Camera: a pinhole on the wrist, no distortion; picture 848 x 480 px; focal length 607.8 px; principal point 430.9 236.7 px. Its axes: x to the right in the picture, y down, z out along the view. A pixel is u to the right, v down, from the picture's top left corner.
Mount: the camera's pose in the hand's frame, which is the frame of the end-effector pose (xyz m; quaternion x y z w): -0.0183 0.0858 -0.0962 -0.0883 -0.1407 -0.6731 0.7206
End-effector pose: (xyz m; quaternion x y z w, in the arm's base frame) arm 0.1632 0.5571 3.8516 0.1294 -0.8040 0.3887 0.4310
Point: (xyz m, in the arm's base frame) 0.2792 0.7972 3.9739
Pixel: behind the camera
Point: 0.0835 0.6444 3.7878
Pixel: 363 440
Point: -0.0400 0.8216 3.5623
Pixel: outside the picture
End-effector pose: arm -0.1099 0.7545 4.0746 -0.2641 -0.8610 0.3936 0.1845
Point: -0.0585 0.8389 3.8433
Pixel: 150 312
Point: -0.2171 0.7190 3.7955
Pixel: 502 374
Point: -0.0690 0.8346 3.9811
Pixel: 353 447
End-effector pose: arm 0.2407 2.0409 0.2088 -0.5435 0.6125 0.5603 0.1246
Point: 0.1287 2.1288 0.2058
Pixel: 694 324
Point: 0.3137 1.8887 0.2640
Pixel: behind the camera
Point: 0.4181 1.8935 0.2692
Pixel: behind the camera
